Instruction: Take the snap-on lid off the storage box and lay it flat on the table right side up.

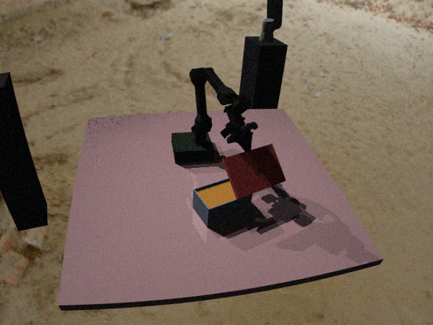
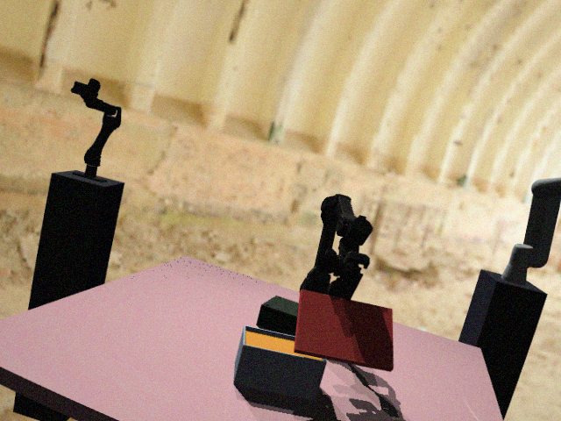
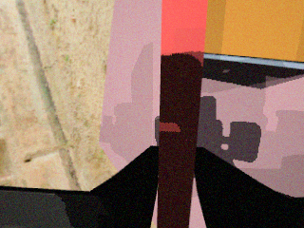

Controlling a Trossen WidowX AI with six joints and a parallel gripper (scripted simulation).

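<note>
My gripper tip is 6 cm short of the red lid, 1 cm to the right of it and 5 cm above it. From my gripper tip the other things lie so: storage box (6 cm ahead, 13 cm to the right, 18 cm below).
</note>
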